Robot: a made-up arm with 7 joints. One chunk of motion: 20 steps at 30 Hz.
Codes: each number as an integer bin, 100 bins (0 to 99) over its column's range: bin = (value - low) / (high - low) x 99, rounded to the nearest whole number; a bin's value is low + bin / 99 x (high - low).
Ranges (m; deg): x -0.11..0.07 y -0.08..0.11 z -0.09..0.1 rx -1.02..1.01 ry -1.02..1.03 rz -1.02..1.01
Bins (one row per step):
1: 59 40 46 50 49 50
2: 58 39 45 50 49 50
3: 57 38 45 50 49 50
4: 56 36 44 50 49 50
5: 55 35 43 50 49 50
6: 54 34 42 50 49 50
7: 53 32 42 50 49 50
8: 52 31 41 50 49 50
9: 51 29 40 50 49 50
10: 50 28 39 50 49 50
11: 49 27 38 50 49 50
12: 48 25 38 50 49 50
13: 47 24 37 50 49 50
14: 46 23 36 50 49 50
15: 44 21 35 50 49 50
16: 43 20 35 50 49 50
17: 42 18 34 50 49 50
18: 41 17 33 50 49 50
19: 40 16 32 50 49 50
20: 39 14 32 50 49 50
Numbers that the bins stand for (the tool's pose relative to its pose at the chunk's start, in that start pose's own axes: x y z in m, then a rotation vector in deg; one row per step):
1: -0.0027 -0.0032 -0.0017 0.01 -0.01 0.01
2: -0.0045 -0.0052 -0.0036 0.01 -0.01 0.01
3: -0.0064 -0.0071 -0.0036 0.01 -0.01 0.01
4: -0.0082 -0.0109 -0.0056 0.01 -0.01 0.01
5: -0.0100 -0.0128 -0.0075 0.01 -0.01 0.01
6: -0.0118 -0.0147 -0.0094 0.01 -0.01 0.01
7: -0.0136 -0.0186 -0.0094 0.01 -0.01 0.01
8: -0.0155 -0.0205 -0.0113 0.01 -0.01 0.01
9: -0.0173 -0.0243 -0.0132 0.01 -0.01 0.01
10: -0.0191 -0.0263 -0.0152 0.01 -0.01 0.01
11: -0.0209 -0.0282 -0.0171 0.01 -0.01 0.01
12: -0.0227 -0.0320 -0.0171 0.01 -0.01 0.01
13: -0.0245 -0.0339 -0.0190 0.01 -0.01 0.01
14: -0.0264 -0.0359 -0.0209 0.01 -0.01 0.01
15: -0.0300 -0.0397 -0.0228 0.01 -0.01 0.01
16: -0.0318 -0.0416 -0.0228 0.01 -0.01 0.01
17: -0.0336 -0.0455 -0.0247 0.01 -0.01 0.01
18: -0.0355 -0.0474 -0.0267 0.01 -0.01 0.01
19: -0.0373 -0.0493 -0.0286 0.01 -0.01 0.01
20: -0.0391 -0.0531 -0.0286 0.01 -0.01 0.01

